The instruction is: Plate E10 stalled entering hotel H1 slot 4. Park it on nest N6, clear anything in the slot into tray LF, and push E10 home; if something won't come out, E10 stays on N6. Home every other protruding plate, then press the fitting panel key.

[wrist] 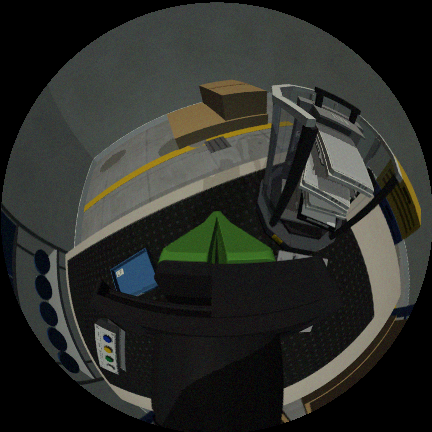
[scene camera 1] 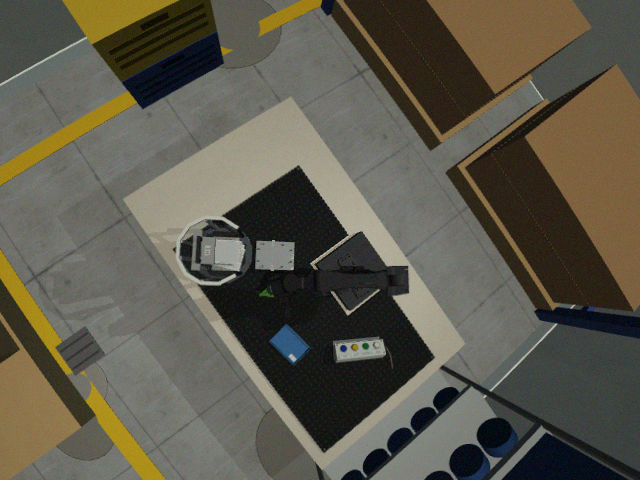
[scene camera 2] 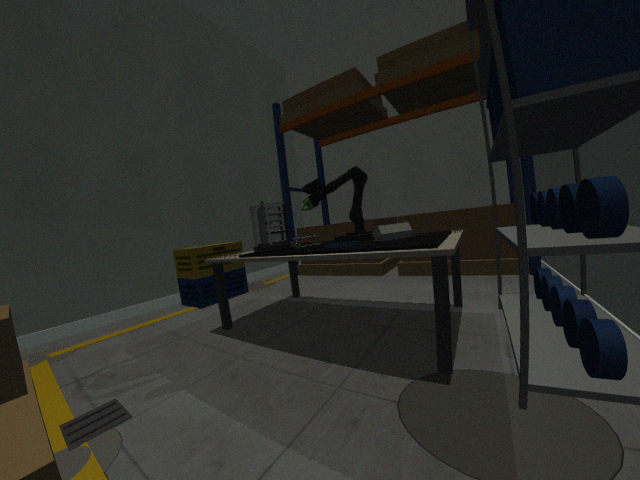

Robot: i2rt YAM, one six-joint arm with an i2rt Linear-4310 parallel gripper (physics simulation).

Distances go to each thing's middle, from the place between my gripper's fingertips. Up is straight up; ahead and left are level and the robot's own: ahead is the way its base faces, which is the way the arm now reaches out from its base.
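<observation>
The round plate rack [scene camera 1: 195, 247] sits 220 mm to the right of my hand, 70 mm ahead of it and 70 mm below it. Going by their middles, that rack is the nearest to my hand of the things named here. There is also the blue square pad [scene camera 1: 285, 340], which I find 220 mm below my hand and 270 mm to the left of it.
</observation>
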